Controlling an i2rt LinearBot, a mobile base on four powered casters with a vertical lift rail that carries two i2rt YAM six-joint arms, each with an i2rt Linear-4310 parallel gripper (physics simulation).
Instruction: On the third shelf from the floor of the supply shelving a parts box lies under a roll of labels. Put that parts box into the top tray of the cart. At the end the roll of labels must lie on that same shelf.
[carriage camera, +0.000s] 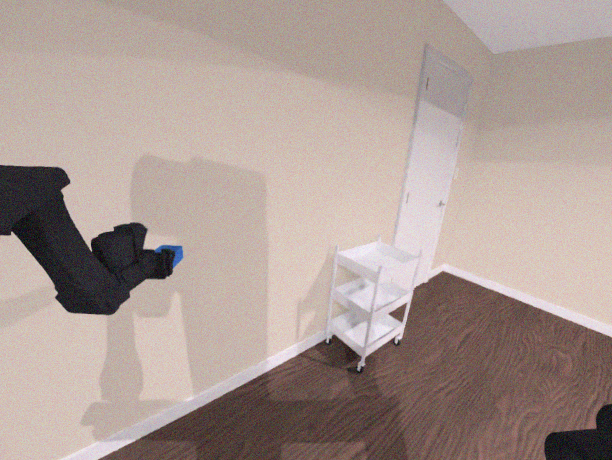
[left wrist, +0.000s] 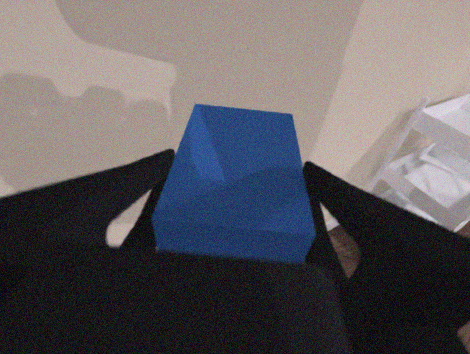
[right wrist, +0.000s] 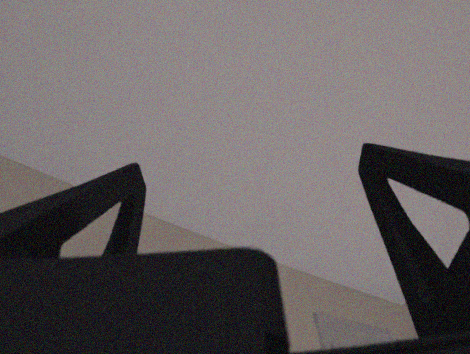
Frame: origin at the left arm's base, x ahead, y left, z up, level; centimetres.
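Seen in the pictures: left gripper, between the fingertips: (carriage camera: 163, 253) (left wrist: 238, 166); right gripper, between the fingertips: (right wrist: 250, 166).
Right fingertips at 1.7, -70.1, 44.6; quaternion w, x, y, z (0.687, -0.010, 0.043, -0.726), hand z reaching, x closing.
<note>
Pixels of each thing's top centre, then the offset from my right fingertips to it, as dx, dy, dz. "spot": a spot on its surface instead. Level surfaces: height alone.
- blue parts box, centre of its top: (left wrist: 240, 151) (carriage camera: 164, 250) +50.9, +70.3, -31.9
- cart, a spot on its surface: (left wrist: 422, 122) spot: +129.8, +3.5, -68.1
- dark wooden floor, height of its surface: dz -137.7
A blue parts box (carriage camera: 176, 254) (left wrist: 240, 165) is held between the fingers of my left gripper (carriage camera: 172, 260) (left wrist: 238, 166), in the air in front of the wall. My left gripper is shut on it. My right gripper (right wrist: 250, 166) is open, with no thing between its fingers. The white cart (carriage camera: 371, 300) stands on the floor by the wall, right of the left gripper in the carriage view; its top tray (carriage camera: 357, 264) shows no things in it. Part of the cart (left wrist: 422, 122) also shows at the right of the left wrist view. The supply shelving and the roll of labels do not show.
A white door (carriage camera: 430, 175) is in the wall behind the cart. A white baseboard (carriage camera: 270, 363) runs along the foot of the wall (carriage camera: 325, 150). The dark wooden floor (carriage camera: 475, 350) lies in front of the cart. Part of the black right arm (carriage camera: 580, 442) shows at the lower right.
</note>
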